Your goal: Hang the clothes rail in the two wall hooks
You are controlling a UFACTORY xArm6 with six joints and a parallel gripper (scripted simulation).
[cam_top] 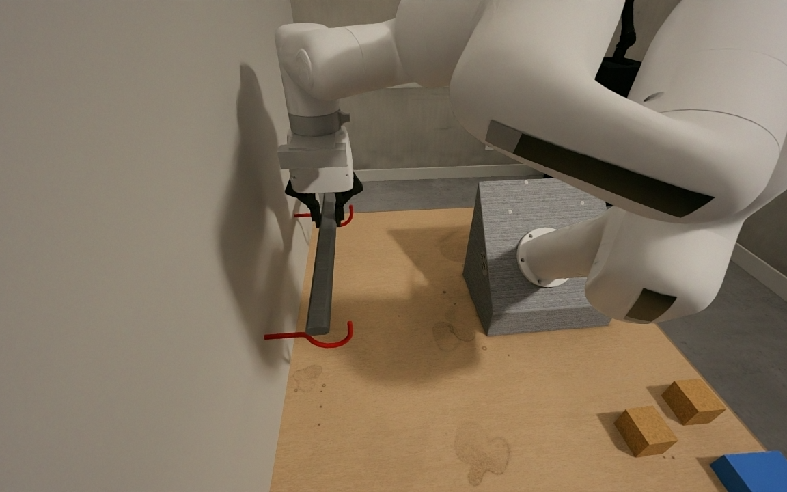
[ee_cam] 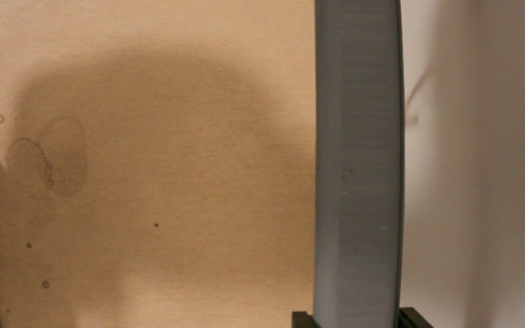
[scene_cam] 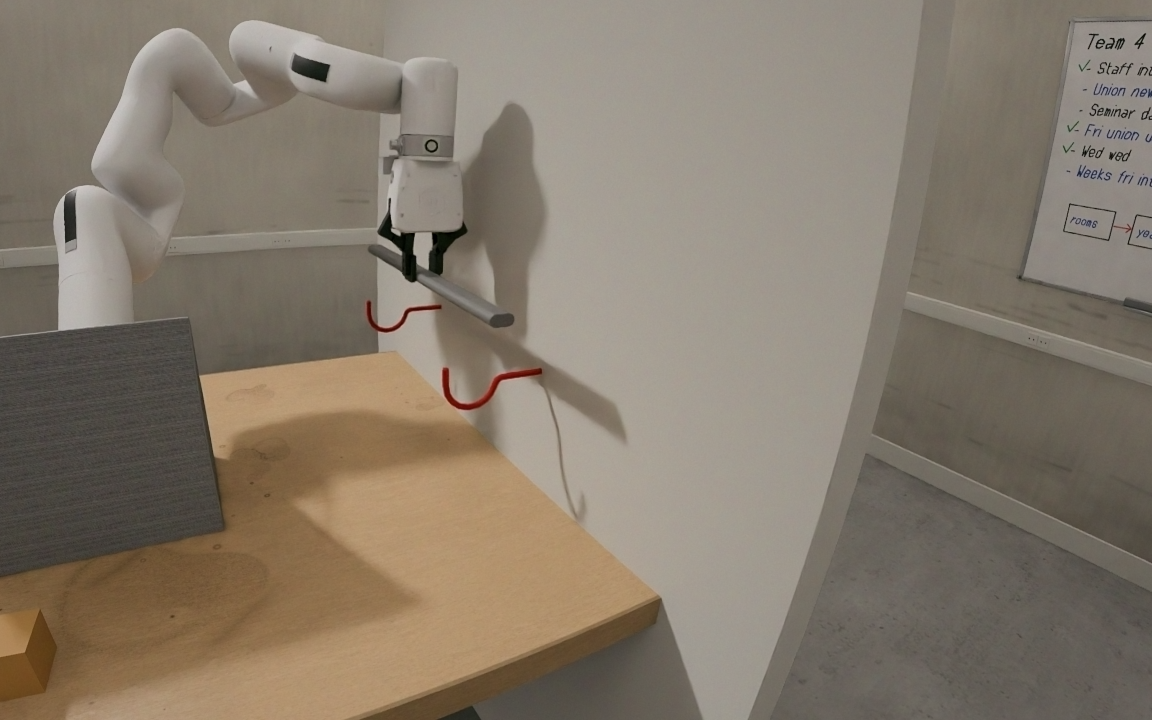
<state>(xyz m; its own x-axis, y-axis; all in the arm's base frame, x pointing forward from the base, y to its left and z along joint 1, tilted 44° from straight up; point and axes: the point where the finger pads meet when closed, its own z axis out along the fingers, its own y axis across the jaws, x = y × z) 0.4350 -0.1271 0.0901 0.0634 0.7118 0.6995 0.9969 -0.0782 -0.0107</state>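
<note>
Right now the grey clothes rail is 10 mm below my hand. The rest, counted from my hand: white wall (140 mm above, 120 mm ahead, 10 mm to the right); blue block (620 mm behind, 430 mm to the left, 260 mm below).
</note>
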